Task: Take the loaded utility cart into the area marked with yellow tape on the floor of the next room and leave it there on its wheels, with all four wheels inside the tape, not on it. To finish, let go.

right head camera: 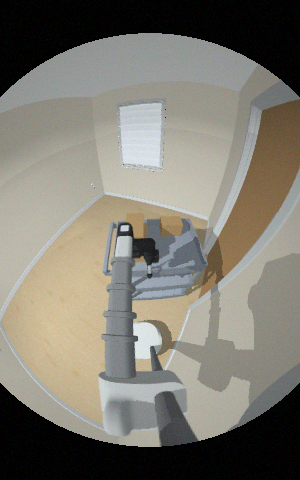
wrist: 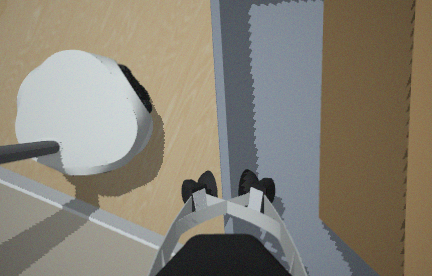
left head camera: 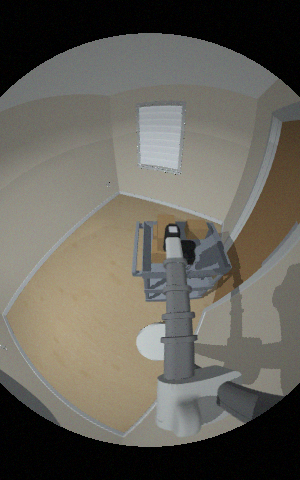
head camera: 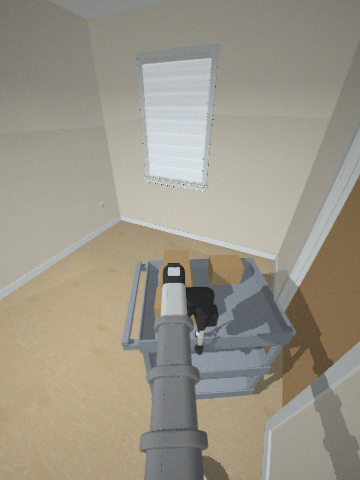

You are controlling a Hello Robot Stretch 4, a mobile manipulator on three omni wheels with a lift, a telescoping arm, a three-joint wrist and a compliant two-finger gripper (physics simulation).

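Where they show: gripper, fingertip midpoint: (right head camera: 148, 273) (head camera: 197, 345); robot's base, origin of the base link: (right head camera: 141, 339) (left head camera: 156, 340).
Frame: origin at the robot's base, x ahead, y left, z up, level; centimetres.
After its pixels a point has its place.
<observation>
The grey-blue utility cart (head camera: 240, 344) @[x 45.3, y -26.6, z 77.6 cm] (left head camera: 200, 273) @[x 45.4, y -25.2, z 78.4 cm] (right head camera: 180, 270) @[x 45.5, y -30.0, z 78.7 cm] stands upright ahead of me, its handle bar (head camera: 132, 305) @[x 60.1, y 17.8, z 83.6 cm] on the left. Its top tray bears cardboard boxes (head camera: 226, 270) @[x 77.5, y -27.0, z 87.1 cm] (left head camera: 196, 227) @[x 78.4, y -26.3, z 88.4 cm] (right head camera: 171, 226) @[x 77.6, y -27.7, z 86.9 cm] (wrist: 365, 100); my arm partly hides them. My gripper (head camera: 200, 345) @[x 45.5, y -9.6, z 77.5 cm] (right head camera: 149, 272) @[x 45.5, y -9.6, z 77.5 cm] (wrist: 228, 185) @[x 45.5, y -9.6, z 77.5 cm] is at the near long side of the top tray. In the wrist view its fingertips stand close on either side of the thin rim (wrist: 217, 75) @[x 44.9, y -0.1, z 83.6 cm], shut on it. The cart's wheels cannot be made out. No yellow tape shows.
A doorway with white trim (head camera: 320, 235) @[x 110.4, y -100.5, z 86.9 cm] and darker brown floor (head camera: 325, 300) (left head camera: 270, 185) lies close to the cart's right. A wall end (head camera: 300, 425) @[x 25.3, y -53.4, z 46.5 cm] stands at the near right. My white base (left head camera: 150, 342) @[x -0.8, y 6.4, z 18.7 cm] (right head camera: 146, 340) @[x -0.2, y -5.5, z 18.7 cm] (wrist: 75, 110) @[x 0.1, y 1.4, z 18.7 cm] is on the near side. A window wall is behind the cart.
</observation>
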